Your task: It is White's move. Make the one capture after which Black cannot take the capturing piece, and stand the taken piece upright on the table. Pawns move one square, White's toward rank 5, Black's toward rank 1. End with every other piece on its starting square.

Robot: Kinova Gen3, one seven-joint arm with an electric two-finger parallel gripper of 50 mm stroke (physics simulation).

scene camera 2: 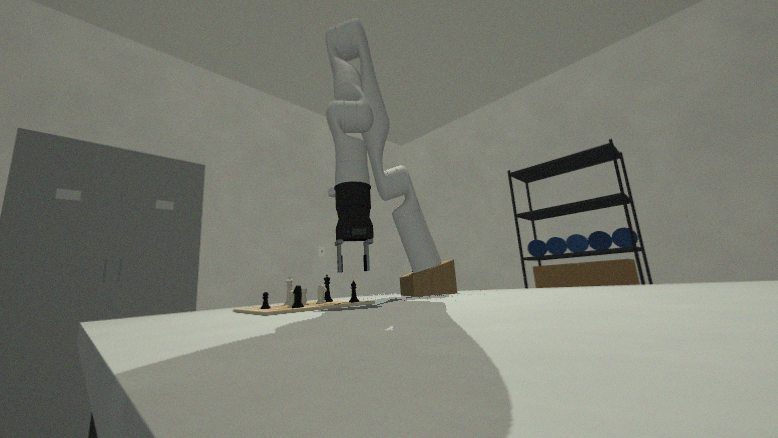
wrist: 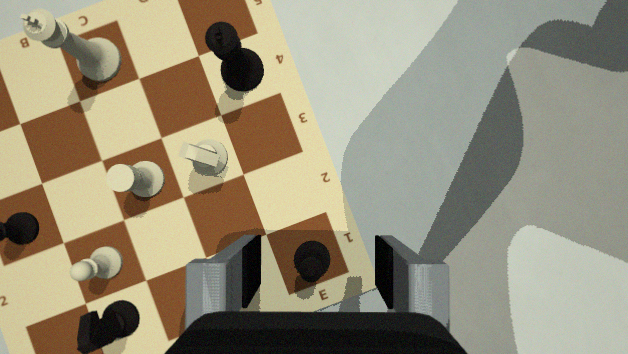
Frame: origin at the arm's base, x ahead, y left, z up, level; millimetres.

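Seen in the pictures: gripper, fingertip midpoint: (scene camera 2: 353, 271) (wrist: 317, 259); arm's base, origin of the base link: (scene camera 2: 427, 267).
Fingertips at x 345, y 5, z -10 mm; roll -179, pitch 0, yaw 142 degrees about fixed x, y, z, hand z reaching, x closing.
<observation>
Offsets run from my fingertips to a thing's top centre. Level surfaces: height alone.
My gripper (scene camera 2: 352, 270) (wrist: 317, 259) is open and empty, high above the board {dz -62, dx +61, dy -93 mm} (scene camera 2: 242, 310) (wrist: 285, 192). In the wrist view its fingers flank the black bishop {dz -19, dx +9, dy +6 mm} (wrist: 312, 260) (scene camera 2: 353, 292) on E1. The white king {dz +1, dx +38, dy -165 mm} (wrist: 99, 60) (scene camera 2: 289, 291) stands on C5, the black king {dz +1, dx -26, dy -108 mm} (wrist: 242, 70) (scene camera 2: 327, 289) on E4. The white rook {dz -29, dx +59, dy -91 mm} (wrist: 146, 179) is on C3, the white knight {dz -23, dx +21, dy -78 mm} (wrist: 210, 156) on D3, the white pawn {dz -31, dx +107, dy -66 mm} (wrist: 106, 262) on B2. The black knight {dz -23, dx +120, dy -35 mm} (wrist: 120, 319) (scene camera 2: 297, 297) is on B1; the black pawn {dz -31, dx +135, dy -113 mm} (wrist: 23, 228) (scene camera 2: 265, 300) on A3 is partly cut off in the wrist view.
The board lies on the white table {dz -68 mm} (scene camera 2: 626, 353) (wrist: 380, 45). The arm's wooden base block (scene camera 2: 430, 280) stands behind the board, to the right in the scene view. A grey cabinet (scene camera 2: 141, 228) and a dark shelf rack (scene camera 2: 574, 206) stand farther back. Arm shadows cross the table.
</observation>
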